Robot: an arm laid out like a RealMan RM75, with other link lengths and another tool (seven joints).
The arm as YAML. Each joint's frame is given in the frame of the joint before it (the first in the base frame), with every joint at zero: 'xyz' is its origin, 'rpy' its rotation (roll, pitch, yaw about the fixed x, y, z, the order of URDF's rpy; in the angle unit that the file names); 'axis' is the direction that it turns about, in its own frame. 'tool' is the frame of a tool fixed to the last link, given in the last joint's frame.
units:
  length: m
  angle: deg
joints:
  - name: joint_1
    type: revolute
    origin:
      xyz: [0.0, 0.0, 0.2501]
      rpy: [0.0, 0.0, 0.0]
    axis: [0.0, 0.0, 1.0]
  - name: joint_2
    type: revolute
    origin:
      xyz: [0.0, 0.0, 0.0]
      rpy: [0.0, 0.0, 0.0]
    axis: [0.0, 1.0, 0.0]
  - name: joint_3
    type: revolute
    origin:
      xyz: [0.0, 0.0, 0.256]
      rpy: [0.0, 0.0, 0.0]
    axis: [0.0, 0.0, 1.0]
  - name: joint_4
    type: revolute
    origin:
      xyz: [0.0, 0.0, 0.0]
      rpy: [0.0, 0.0, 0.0]
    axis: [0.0, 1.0, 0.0]
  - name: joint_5
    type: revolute
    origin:
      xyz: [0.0, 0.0, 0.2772]
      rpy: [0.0, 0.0, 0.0]
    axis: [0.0, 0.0, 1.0]
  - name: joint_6
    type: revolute
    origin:
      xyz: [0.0, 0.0, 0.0]
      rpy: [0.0, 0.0, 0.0]
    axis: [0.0, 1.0, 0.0]
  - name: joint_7
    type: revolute
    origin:
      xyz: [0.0, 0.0, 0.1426]
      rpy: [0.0, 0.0, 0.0]
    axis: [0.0, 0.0, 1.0]
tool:
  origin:
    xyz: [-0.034, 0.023, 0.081]
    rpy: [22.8, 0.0, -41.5]
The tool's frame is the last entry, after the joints.
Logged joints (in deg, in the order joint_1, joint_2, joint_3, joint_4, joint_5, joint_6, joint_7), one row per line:
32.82, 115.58, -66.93, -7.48, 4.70, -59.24, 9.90
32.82, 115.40, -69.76, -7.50, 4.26, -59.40, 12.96
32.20, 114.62, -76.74, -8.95, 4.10, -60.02, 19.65
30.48, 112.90, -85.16, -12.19, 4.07, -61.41, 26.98
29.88, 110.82, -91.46, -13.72, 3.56, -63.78, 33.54
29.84, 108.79, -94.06, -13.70, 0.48, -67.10, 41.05
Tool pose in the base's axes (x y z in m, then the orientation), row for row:
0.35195, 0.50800, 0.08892, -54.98, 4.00, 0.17
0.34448, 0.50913, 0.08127, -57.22, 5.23, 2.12
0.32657, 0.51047, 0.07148, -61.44, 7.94, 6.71
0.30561, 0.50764, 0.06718, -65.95, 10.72, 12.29
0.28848, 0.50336, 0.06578, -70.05, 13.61, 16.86
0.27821, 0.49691, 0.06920, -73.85, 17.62, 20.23
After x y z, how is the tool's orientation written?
As angles about the fixed x, y, z axes (roll, pitch, yaw), in degrees.
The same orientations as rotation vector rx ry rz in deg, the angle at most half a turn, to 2 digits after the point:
-54.96, 3.61, 2.08
-57.27, 3.73, 4.55
-61.73, 3.57, 10.30
-66.64, 2.42, 17.04
-71.18, 1.53, 22.97
-75.54, 2.03, 28.59

